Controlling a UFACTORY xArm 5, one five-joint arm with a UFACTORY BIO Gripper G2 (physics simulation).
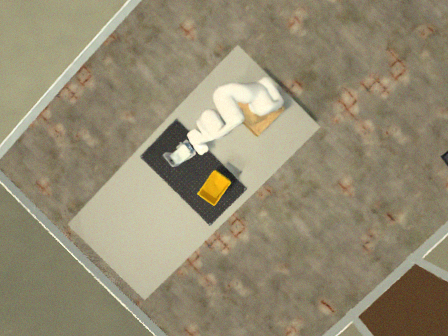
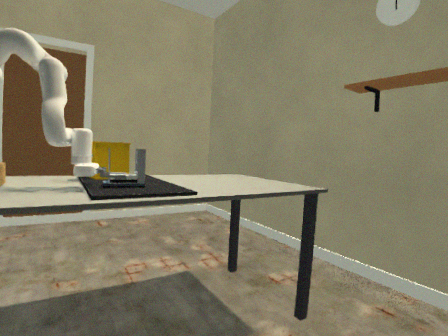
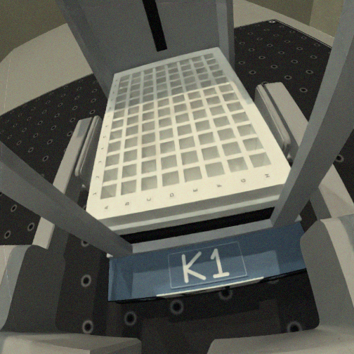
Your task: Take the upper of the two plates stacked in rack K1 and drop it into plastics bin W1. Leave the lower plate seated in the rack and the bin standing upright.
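Frame: origin at the arm's base, x ahead, y left, z up, level; centimetres.
Seen in the pictures: hand at its tool point: point(image 1: 183, 152) point(image 2: 120, 175).
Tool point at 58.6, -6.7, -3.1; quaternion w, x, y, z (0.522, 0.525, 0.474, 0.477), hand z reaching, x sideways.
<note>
Offsets run from my tool point to a thing's top centre, as dx, dy, dz. Level surfaces: height alone.
Rack K1 @[+1.2, -0.1, +11.2] point(image 3: 282, 250) point(image 2: 141, 165) stands upright on the dark mat. The white upper plate point(image 3: 150, 201) point(image 2: 123, 176) lies flat in it, its grid of square wells facing up. The lower plate is mostly hidden beneath it, and the two are hard to tell apart at the front edge. My gripper point(image 3: 182, 135) point(image 1: 183, 153) points into the rack, with one finger pad along each long side of the upper plate. It looks shut on that plate, at rack height. Plastics bin W1 @[-3.8, +31.1, +13.8] point(image 1: 215, 185) point(image 2: 117, 151) is yellow and stands upright on the mat beside the rack.
The rack's tall slotted back wall point(image 3: 115, 30) rises beyond the plates, and two slanting grey posts point(image 3: 320, 120) flank their near end. The dark mat @[dz -4.2] point(image 1: 172, 134) point(image 2: 170, 189) lies on the light table @[dz -5.5] point(image 1: 135, 215). The arm's wooden base point(image 1: 257, 126) is at the table's other end.
</note>
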